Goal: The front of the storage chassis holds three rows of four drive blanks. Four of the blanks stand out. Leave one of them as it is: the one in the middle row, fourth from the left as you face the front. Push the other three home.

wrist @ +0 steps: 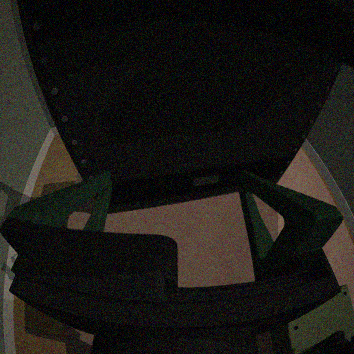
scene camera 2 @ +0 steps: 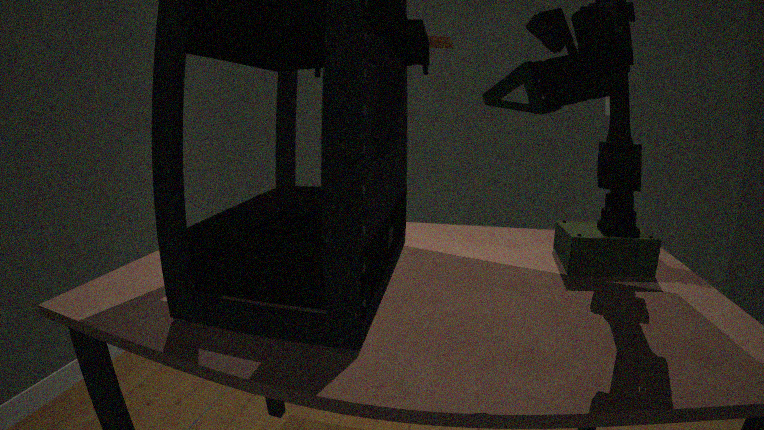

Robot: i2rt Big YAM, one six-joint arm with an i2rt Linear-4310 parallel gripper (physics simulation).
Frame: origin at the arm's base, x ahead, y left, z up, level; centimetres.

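Seen in the pictures: gripper, fingertip midpoint: (wrist: 174, 177) (scene camera 2: 488, 101); arm's base, origin of the base link: (scene camera 2: 617, 232).
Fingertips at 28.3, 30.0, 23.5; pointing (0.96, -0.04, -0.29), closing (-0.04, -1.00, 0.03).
Note:
Pixels of each thing's top centre, then the offset from my fingertips to it, as dx, dy, dz. "spot": a spot on its surface instead. Level surfaces: height alone.
- dark block, surface spot: (scene camera 2: 417, 45) spot: +12.2, -8.9, +9.7
- tall black rack, surface spot: (scene camera 2: 168, 160) spot: +37.8, +21.2, -7.1
- pinkish table, its level: dz -31.0
- small pale label, surface spot: (wrist: 206, 180) spot: +16.3, -8.3, -22.4
The storage chassis shows in scene camera 2 as a dark block (scene camera 2: 417, 45) that juts from the front of a tall black rack (scene camera 2: 168, 160). In the wrist view the rack's front is a nearly black surface ahead of the fingers. The drive blanks cannot be made out in either view; it is too dark to tell which stand out. My gripper (scene camera 2: 484, 99) (wrist: 174, 177) is open and empty. In scene camera 2 it is in the air to the right of the rack, lower than the jutting block and apart from it.
A small orange piece (scene camera 2: 441, 42) sticks out beside the jutting block. The rack stands on a pinkish table (scene camera 2: 481, 331) (wrist: 215, 240). The arm rises from a green base box (scene camera 2: 614, 261) (wrist: 322, 320) at the right. A small pale label (wrist: 206, 180) shows low on the rack front.

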